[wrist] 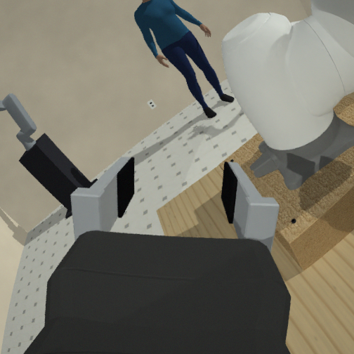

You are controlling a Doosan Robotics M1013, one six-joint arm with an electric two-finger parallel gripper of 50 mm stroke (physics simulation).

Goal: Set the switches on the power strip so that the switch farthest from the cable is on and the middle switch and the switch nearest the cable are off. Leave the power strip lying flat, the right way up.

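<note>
My gripper [178, 177] is open, its two grey fingers with black pads standing wide apart with nothing between them. Past the fingertips, the tiled floor and a corner of the wooden table top show. The power strip and its switches do not show in the wrist view, so I cannot tell how the switches are set or how the strip lies.
The white arm base [280, 85] stands on a dark grey foot on a brown block [312, 247] at the right, on the wooden table [325, 300]. A person [172, 40] stands on the tiled floor behind. A black stand with a grey arm [52, 167] is at the left.
</note>
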